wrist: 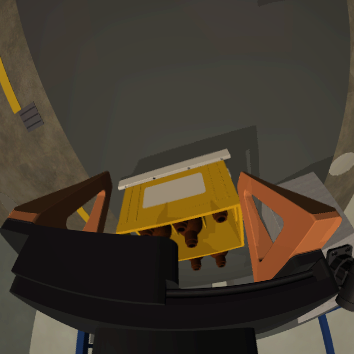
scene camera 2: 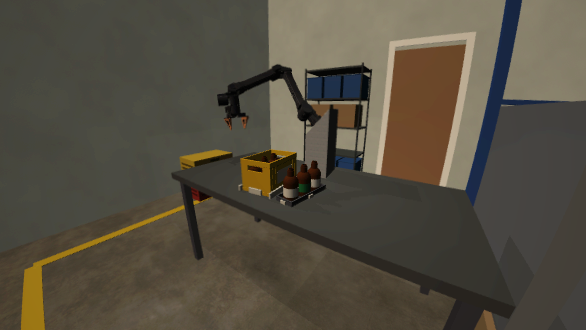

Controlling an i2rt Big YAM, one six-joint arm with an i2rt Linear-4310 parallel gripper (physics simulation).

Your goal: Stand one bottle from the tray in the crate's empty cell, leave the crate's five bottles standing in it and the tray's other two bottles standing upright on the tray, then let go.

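Frame: origin at the arm's base, x left, y back, z up, level; centimetres.
Seen in the pictures: gripper, between the fingertips: [wrist: 174, 178] [scene camera 2: 238, 129]; arm's base, origin of its link: [wrist: 336, 266] [scene camera 2: 319, 125].
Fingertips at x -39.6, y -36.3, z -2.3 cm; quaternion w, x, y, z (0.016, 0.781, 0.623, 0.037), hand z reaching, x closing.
Observation:
Pixels of each thing's top centre, then the offset from my fingertips to it. "spot": a spot on its surface instead. Level surfaces: height alone.
- yellow crate, centre of its top: [wrist: 186, 242] [scene camera 2: 270, 155] dx +30.0, dy -3.3, dz -12.3 cm
- dark tray, a spot on its surface: [scene camera 2: 300, 200] spot: dx +55.7, dy -12.0, dz -28.7 cm
- dark table, height of its surface: dz -29.9 cm
The yellow crate [scene camera 2: 254, 180] [wrist: 215, 176] stands upright on the table. Several brown bottles stand in it; one [wrist: 191, 236] shows clearly in the wrist view. The gripper's dark housing hides part of the inside, so I cannot tell which cell is empty. Three bottles stand upright on the dark tray [scene camera 2: 300, 200]: a white-labelled one [scene camera 2: 290, 181], a green-labelled one [scene camera 2: 303, 177] and another white-labelled one [scene camera 2: 314, 173]. Two of their tops [wrist: 196, 263] [wrist: 220, 259] show beyond the crate in the wrist view. My gripper [scene camera 2: 237, 125] [wrist: 174, 178] is open and empty, high above the table and crate.
White strips [scene camera 2: 255, 191] [wrist: 175, 170] lie along the crate's base. The crate and tray are close together on the dark table [scene camera 2: 400, 230]. The arm's grey wedge-shaped mount [scene camera 2: 316, 147] stands behind them. A yellow box stack [scene camera 2: 207, 157] and a shelf rack [scene camera 2: 340, 71] stand beyond the table.

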